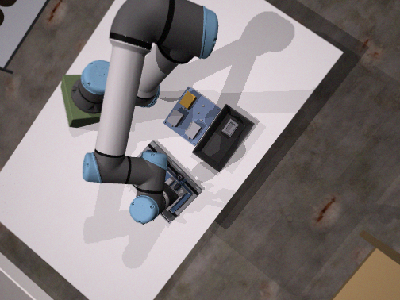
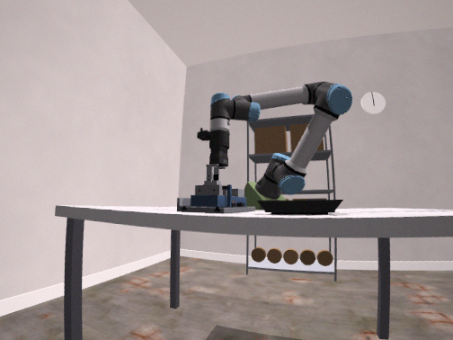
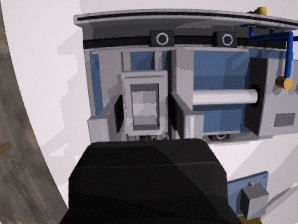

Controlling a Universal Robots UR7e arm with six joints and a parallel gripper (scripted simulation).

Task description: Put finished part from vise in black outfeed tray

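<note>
The blue vise lies 8 cm below my hand, 7 cm behind it and 1 cm to the right of it. The rest, counted from my hand: grey block: 23 cm to the left, 14 cm behind, 10 cm below; then blue fixture plate: 26 cm to the left, 20 cm behind, 12 cm below; then brass block: 29 cm to the left, 25 cm behind, 10 cm below.
</note>
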